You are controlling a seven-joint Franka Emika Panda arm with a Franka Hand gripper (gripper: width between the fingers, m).
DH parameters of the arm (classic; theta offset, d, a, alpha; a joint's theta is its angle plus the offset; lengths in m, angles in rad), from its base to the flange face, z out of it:
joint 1: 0 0.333 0 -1.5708
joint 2: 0 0 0 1.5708
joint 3: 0 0.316 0.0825 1.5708
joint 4: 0 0 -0.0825 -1.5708
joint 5: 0 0.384 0 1.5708
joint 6: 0 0 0.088 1.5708
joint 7: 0 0.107 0 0
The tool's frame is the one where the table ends.
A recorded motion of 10 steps. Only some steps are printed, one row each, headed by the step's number.
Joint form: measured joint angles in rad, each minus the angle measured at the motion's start. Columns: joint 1, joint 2, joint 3, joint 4, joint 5, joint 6, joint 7.
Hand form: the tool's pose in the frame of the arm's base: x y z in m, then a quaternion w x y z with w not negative. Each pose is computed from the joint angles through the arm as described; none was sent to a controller.
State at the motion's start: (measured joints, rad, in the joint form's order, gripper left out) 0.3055 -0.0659 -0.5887 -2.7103 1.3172 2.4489 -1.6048
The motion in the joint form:
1: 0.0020 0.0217 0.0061 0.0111 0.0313 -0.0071 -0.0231
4: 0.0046 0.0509 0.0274 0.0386 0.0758 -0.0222 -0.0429
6: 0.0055 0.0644 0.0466 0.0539 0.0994 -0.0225 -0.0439
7: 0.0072 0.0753 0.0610 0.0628 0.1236 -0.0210 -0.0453
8: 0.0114 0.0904 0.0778 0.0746 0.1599 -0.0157 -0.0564
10: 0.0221 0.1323 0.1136 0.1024 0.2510 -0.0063 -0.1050
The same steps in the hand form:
1: 0.3714 -0.1003 0.2261 0.28212 -0.92629 -0.07974 -0.23670
4: 0.3822 -0.0934 0.2252 0.28626 -0.92295 -0.08327 -0.24348
6: 0.3890 -0.0877 0.2255 0.28726 -0.92194 -0.08370 -0.24597
7: 0.3930 -0.0828 0.2246 0.28836 -0.92140 -0.08115 -0.24756
8: 0.3981 -0.0767 0.2231 0.28760 -0.92071 -0.07950 -0.25151
10: 0.4085 -0.0624 0.2165 0.28421 -0.91857 -0.08153 -0.26230

